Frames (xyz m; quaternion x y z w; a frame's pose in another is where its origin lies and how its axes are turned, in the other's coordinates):
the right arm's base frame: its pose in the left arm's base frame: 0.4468 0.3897 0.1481 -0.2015 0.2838 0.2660 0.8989
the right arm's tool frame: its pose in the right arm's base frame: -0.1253 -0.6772 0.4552 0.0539 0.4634 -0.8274 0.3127
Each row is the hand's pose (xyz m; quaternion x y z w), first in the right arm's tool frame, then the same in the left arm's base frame.
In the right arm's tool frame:
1: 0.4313 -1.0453 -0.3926 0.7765 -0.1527 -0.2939 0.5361
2: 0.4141 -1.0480 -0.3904 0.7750 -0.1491 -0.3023 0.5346
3: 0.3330 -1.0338 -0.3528 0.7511 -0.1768 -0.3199 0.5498
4: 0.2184 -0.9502 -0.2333 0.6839 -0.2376 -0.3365 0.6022
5: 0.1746 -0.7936 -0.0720 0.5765 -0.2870 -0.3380 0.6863
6: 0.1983 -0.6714 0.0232 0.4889 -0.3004 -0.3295 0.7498
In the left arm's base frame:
1: 0.0900 0.2694 1.5232 -0.1255 -0.5757 -0.7414 0.3212
2: 0.0985 0.2847 1.5212 -0.1257 -0.5769 -0.7442 0.3123
3: 0.1698 0.3372 1.5025 -0.1680 -0.5702 -0.7439 0.3054
4: 0.3469 0.3649 1.4551 -0.2657 -0.5294 -0.7441 0.3090
5: 0.5522 0.2880 1.3886 -0.3764 -0.4364 -0.7531 0.3173
6: 0.6615 0.1868 1.3398 -0.4407 -0.3486 -0.7628 0.3201

